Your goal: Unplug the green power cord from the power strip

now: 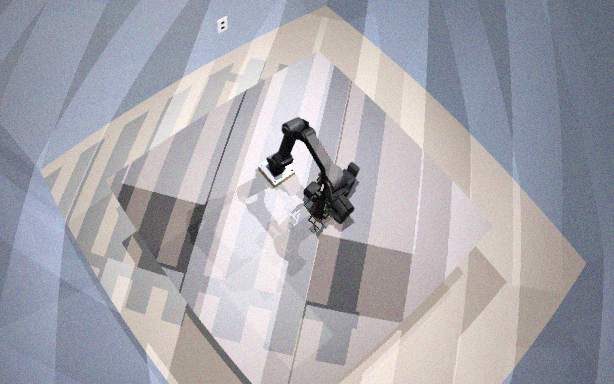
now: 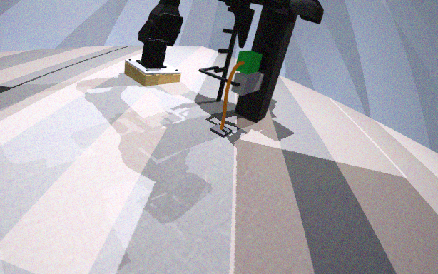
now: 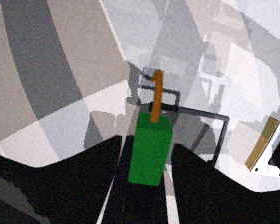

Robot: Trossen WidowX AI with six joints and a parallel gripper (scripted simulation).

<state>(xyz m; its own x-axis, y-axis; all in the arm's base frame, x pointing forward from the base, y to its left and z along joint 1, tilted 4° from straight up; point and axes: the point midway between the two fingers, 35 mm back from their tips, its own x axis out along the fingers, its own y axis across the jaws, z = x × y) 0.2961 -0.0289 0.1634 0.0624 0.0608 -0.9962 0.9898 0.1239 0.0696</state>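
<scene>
The green plug is 3 cm to the left of my gripper tip, 1 cm below it and 1 cm behind it. Round my gripper tip: grey plate 15 cm below, 3 cm to the right; then black ladder-like rack 10 cm behind, 8 cm to the left.
</scene>
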